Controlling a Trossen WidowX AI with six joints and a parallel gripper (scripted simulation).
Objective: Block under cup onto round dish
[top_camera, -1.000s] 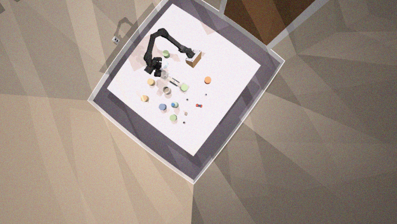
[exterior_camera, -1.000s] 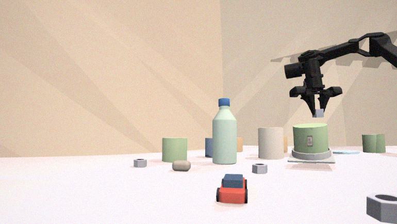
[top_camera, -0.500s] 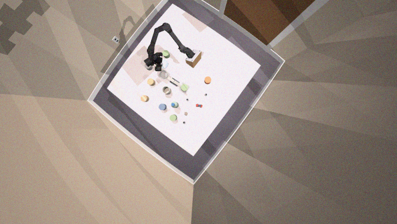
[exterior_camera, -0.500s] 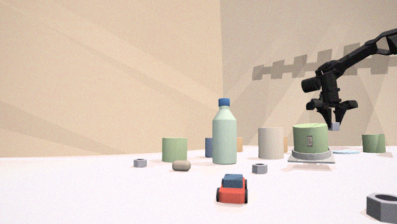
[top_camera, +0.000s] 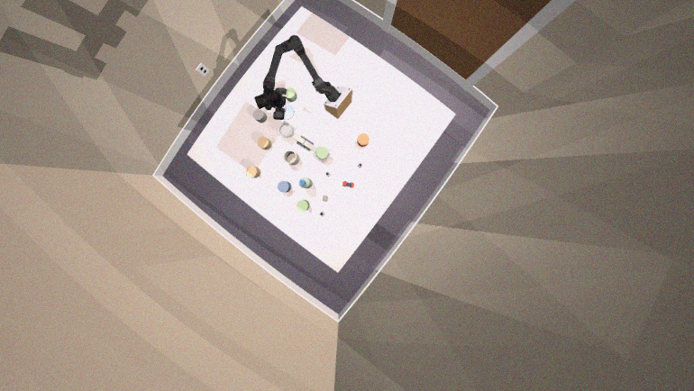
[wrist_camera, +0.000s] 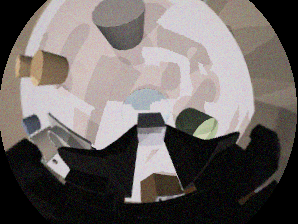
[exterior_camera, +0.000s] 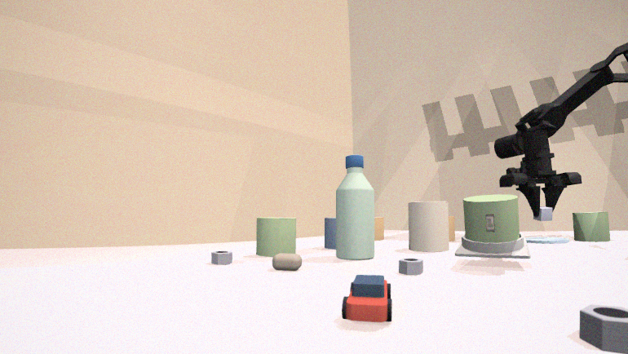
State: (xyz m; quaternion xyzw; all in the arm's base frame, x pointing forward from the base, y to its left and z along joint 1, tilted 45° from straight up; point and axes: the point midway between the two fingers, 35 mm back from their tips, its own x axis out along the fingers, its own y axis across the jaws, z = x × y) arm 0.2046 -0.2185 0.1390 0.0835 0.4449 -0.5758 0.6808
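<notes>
My gripper tip is now 60 mm above the round pale blue dish. From my gripper tip the other things lie so: cream cylinder (230 mm ahead, 220 mm to the left, 20 mm below); then mint bottle (300 mm ahead, 380 mm to the left, 50 mm above); then orange disc (120 mm behind, 510 mm to the left, 20 mm below).
</notes>
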